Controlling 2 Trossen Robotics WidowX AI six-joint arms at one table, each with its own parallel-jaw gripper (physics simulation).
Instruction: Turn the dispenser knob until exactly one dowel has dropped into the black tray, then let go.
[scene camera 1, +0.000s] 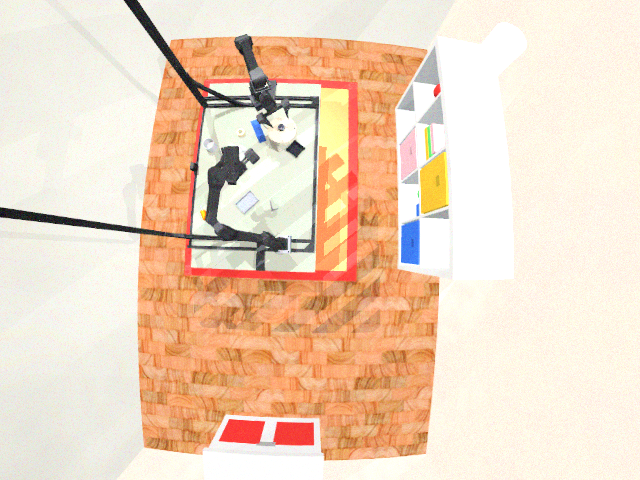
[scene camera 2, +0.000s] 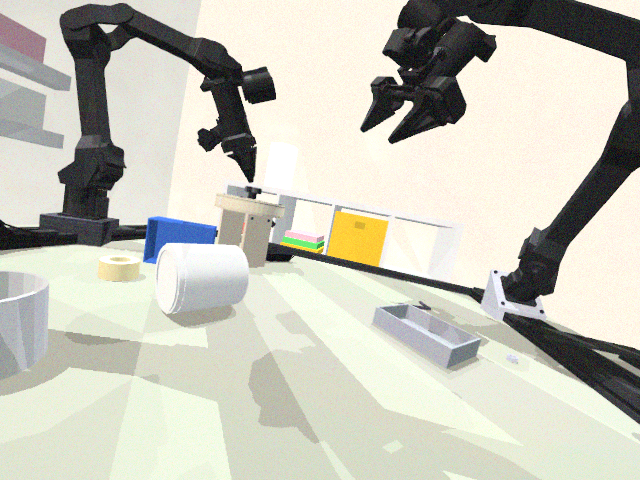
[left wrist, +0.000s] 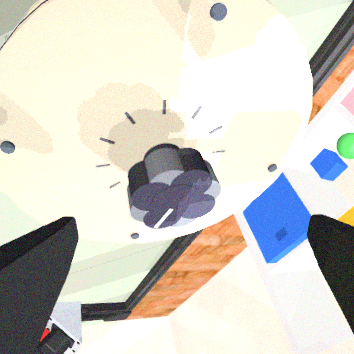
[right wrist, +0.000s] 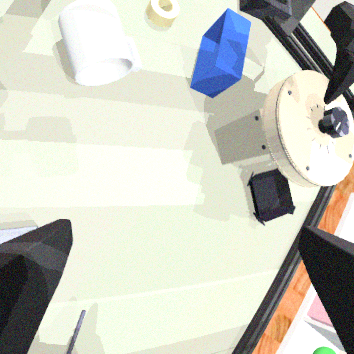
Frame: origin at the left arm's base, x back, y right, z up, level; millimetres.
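Seen in the pictures: left gripper, between the fingertips: (scene camera 1: 281, 123) (scene camera 2: 252, 179) (left wrist: 193, 226); right gripper, between the fingertips: (scene camera 1: 246, 163) (scene camera 2: 374, 136) (right wrist: 188, 234); left arm's base, origin of its link: (scene camera 2: 84, 216); right arm's base, origin of its link: (scene camera 1: 284, 244) (scene camera 2: 517, 291) (left wrist: 62, 334).
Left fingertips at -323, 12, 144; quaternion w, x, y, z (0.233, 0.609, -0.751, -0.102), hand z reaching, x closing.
Offsets run from my left fingertips to a thing's top centre, as dx, dy, dz. "pt": to the spot under its first point.
The round beige dispenser {-6, +4, -45} (scene camera 1: 289, 135) (scene camera 2: 255, 237) (left wrist: 55, 85) (right wrist: 295, 135) stands upright. Its dark lobed knob {-6, +4, -17} (scene camera 2: 252, 192) (left wrist: 172, 187) (right wrist: 335, 123) sits on the lid, with a white mark pointing to the lower left in the left wrist view. My left gripper (scene camera 2: 251, 180) (left wrist: 193, 226) is open and points down close above the knob, with nothing between its fingers. The small black tray {-91, -23, -167} (scene camera 1: 295, 148) (right wrist: 272, 196) lies at the dispenser's foot; no dowel shows in it. My right gripper (scene camera 2: 377, 135) (right wrist: 188, 234) is open and empty, high above the table, away from the dispenser.
A blue bin {+124, +106, -111} (scene camera 2: 180, 237) (right wrist: 220, 60) stands beside the dispenser. A white mug {pt +73, +335, -138} (scene camera 2: 211, 276) (right wrist: 95, 40) lies on its side near a tape roll {+196, +200, -166} (scene camera 2: 118, 270). A grey open box {-209, +392, -166} (scene camera 1: 247, 202) (scene camera 2: 413, 333) lies farther off. A pale round container {pt +195, +419, -156} (scene camera 2: 20, 325) stands at the left edge of scene camera 2.
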